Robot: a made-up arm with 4 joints.
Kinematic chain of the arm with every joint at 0, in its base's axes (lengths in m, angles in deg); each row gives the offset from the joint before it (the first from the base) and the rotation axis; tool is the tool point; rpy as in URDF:
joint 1: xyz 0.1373 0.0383 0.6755 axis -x
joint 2: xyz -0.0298 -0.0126 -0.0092 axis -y
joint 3: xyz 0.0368 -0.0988 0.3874 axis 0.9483 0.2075 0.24
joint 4: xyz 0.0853 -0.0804 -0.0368 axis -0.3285 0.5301 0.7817
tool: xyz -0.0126 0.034 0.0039 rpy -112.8 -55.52 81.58
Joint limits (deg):
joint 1: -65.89..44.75
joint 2: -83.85..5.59
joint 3: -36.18..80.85
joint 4: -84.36..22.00
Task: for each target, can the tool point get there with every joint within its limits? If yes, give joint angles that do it. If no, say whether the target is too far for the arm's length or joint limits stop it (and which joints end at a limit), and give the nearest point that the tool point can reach.
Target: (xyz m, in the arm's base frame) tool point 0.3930 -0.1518 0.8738
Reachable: yes | joints -8.86 -33.56 1.09 2.96
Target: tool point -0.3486 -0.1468 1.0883
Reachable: no: too far | nearest point 0.1611 -0.1397 1.0726 | short by 0.510 m
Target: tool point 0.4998 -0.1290 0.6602
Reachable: yes | joints -9.48 -69.75 -16.56 -18.98
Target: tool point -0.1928 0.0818 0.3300
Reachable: no: joint limits stop it (at a limit: joint 1, joint 2, joint 4) | nearest point 0.1737 -0.3046 0.7003 | short by 0.649 m
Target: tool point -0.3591 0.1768 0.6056
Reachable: no: joint limits stop it (at a limit: joint 1, joint 2, joint 3, joint 4) | nearest point 0.1606 0.2219 0.9542 | short by 0.627 m
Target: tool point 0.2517 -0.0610 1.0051
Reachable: yes | joints 4.33 -1.92 35.42 -60.82
